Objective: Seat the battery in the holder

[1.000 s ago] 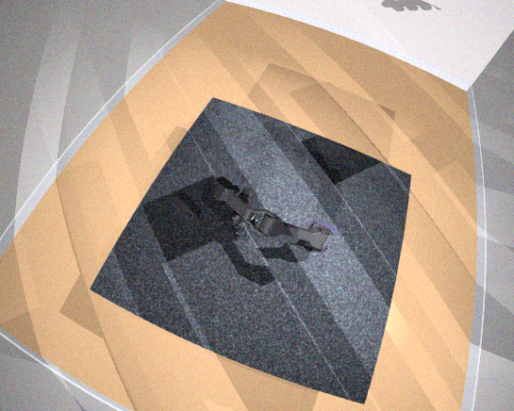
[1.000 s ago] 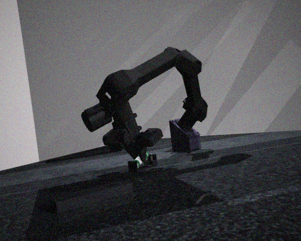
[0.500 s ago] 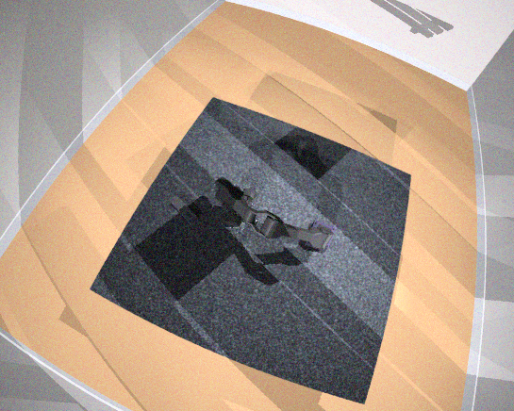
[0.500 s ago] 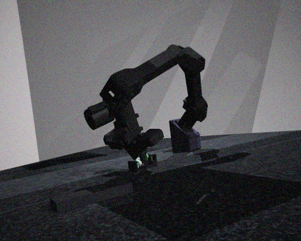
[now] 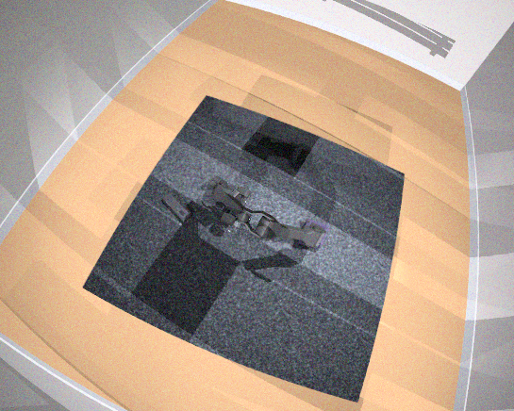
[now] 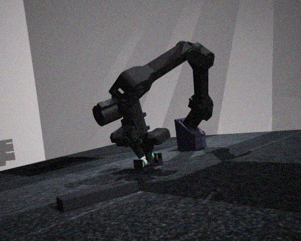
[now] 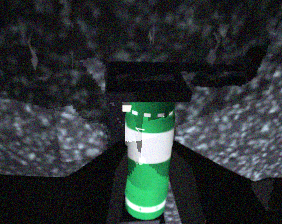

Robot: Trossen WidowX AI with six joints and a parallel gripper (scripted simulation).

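Now: gripper tip 10 mm below the battery.
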